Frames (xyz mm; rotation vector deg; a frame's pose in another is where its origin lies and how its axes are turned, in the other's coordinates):
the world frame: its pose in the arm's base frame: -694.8 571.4 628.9 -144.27 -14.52 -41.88
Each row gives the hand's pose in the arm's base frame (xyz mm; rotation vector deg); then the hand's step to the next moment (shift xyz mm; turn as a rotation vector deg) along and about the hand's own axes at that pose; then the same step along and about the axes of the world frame.
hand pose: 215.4 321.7 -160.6 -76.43 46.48 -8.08
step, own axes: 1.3 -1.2 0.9 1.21 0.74 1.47
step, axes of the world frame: 1.9 0.6 0.3 0.64 0.31 1.92
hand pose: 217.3 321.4 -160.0 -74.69 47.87 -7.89
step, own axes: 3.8 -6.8 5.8 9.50 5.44 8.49
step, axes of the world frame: 9.7 0.4 1.0 3.58 3.98 12.78
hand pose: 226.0 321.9 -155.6 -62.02 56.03 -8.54
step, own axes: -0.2 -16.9 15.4 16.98 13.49 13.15
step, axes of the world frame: 22.5 -2.9 -2.5 2.36 7.14 24.22
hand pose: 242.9 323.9 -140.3 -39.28 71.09 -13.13
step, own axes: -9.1 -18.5 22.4 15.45 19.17 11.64
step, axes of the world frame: 29.6 -0.9 -7.1 -1.31 3.19 27.02
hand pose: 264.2 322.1 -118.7 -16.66 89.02 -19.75
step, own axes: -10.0 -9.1 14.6 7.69 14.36 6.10
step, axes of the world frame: 18.9 3.4 -5.4 -1.13 -1.27 17.31
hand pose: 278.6 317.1 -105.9 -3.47 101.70 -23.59
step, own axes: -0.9 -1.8 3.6 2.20 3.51 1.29
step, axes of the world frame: 3.1 2.7 -0.2 -0.65 -0.26 4.28
